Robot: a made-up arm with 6 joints.
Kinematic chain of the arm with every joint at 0, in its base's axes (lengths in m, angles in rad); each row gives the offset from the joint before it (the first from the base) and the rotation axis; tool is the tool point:
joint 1: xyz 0 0 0.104 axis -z
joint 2: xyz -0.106 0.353 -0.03 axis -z
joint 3: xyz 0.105 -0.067 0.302 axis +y
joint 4: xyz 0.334 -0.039 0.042 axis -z
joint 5: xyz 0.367 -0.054 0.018 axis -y
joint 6: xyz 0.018 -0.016 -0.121 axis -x
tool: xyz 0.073 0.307 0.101
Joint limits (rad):
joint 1: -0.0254..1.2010
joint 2: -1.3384..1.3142
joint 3: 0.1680..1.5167
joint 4: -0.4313..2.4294
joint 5: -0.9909..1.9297
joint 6: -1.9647..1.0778
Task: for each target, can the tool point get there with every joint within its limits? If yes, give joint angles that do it. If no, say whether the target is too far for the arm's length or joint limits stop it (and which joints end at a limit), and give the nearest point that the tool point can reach.
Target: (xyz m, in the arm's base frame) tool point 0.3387 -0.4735 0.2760
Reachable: yes | joints 0.7223 0.0397 0.4246 1.5369 1.6612 -0.0645
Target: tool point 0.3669 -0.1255 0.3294
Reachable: yes | joints 1.0045 -0.4387 1.1994 1.7609 1.3682 -1.5868
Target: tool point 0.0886 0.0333 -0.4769
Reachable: yes | joints 0.2255 0.2986 1.4017 0.7105 0.4233 0.2252
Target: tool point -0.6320 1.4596 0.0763
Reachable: no: joint limits stop it (at a limit: joint 1, joint 2, joint 4) | nearest point -0.2778 1.3281 0.0955 | short by 0.378 m
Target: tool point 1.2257 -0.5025 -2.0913
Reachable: no: too far | nearest point 0.7217 -0.1095 -0.6170 | short by 1.607 m
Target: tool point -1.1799 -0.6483 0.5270
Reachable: no: joint limits stop it (at a limit: joint 2, joint 3, joint 6) | nearest point -0.7645 -0.4200 0.4282 | short by 0.484 m
